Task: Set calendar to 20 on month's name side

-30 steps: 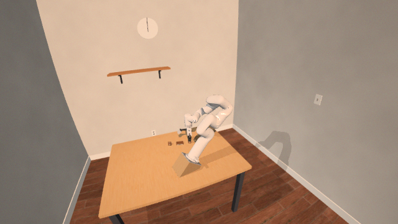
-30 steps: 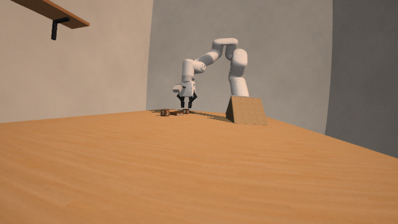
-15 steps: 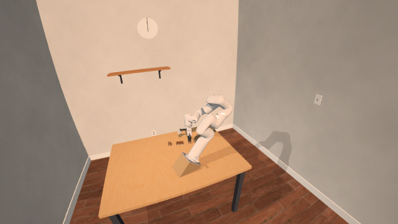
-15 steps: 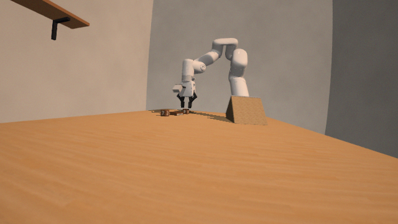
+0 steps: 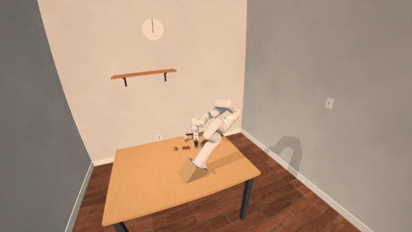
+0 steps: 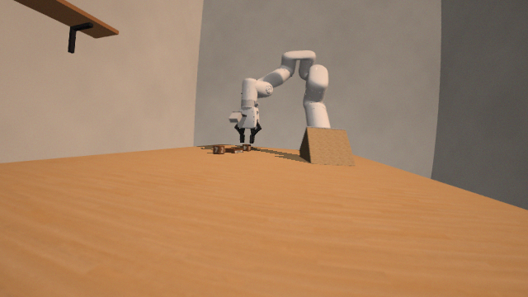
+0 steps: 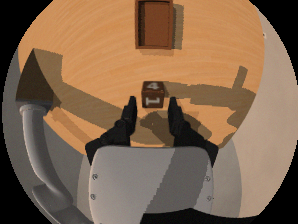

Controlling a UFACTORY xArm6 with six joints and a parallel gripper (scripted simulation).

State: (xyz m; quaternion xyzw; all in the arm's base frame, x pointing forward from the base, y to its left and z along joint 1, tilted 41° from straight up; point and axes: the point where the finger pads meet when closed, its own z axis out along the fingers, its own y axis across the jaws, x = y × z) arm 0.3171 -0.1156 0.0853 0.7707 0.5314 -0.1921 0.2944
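Right now my hand is 40 mm short of the brown tray, 100 mm to the right of it and 50 mm above it.
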